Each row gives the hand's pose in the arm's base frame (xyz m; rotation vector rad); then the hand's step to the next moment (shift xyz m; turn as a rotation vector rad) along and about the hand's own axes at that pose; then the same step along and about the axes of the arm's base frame.
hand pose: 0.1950 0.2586 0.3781 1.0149 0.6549 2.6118
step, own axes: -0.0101 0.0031 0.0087 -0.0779 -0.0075 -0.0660
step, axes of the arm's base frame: 0.0130 -0.0039 0.0015 0.0113 -0.0450 -0.0913
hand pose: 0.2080 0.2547 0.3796 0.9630 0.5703 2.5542
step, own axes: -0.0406 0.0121 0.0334 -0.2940 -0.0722 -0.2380
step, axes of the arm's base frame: 0.0494 -0.0206 0.0068 0.0582 -0.1294 -0.3580
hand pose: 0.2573 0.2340 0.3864 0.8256 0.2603 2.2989
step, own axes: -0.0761 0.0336 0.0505 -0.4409 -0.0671 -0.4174
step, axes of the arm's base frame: 0.0575 -0.0771 0.0151 0.0276 -0.2230 -0.5680
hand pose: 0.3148 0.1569 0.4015 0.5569 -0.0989 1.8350
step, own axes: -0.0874 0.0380 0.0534 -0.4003 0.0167 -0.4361
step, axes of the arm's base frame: 0.0025 -0.1077 0.0183 -0.0646 -0.2094 -0.5502
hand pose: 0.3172 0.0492 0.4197 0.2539 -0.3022 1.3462
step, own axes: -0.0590 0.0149 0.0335 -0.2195 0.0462 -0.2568
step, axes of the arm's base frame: -0.0283 -0.0626 0.0103 -0.0705 -0.1010 -0.3179
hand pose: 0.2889 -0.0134 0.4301 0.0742 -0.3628 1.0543
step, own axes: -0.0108 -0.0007 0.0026 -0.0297 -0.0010 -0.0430
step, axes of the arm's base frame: -0.0048 -0.0100 -0.0010 -0.0012 -0.0154 -0.0499
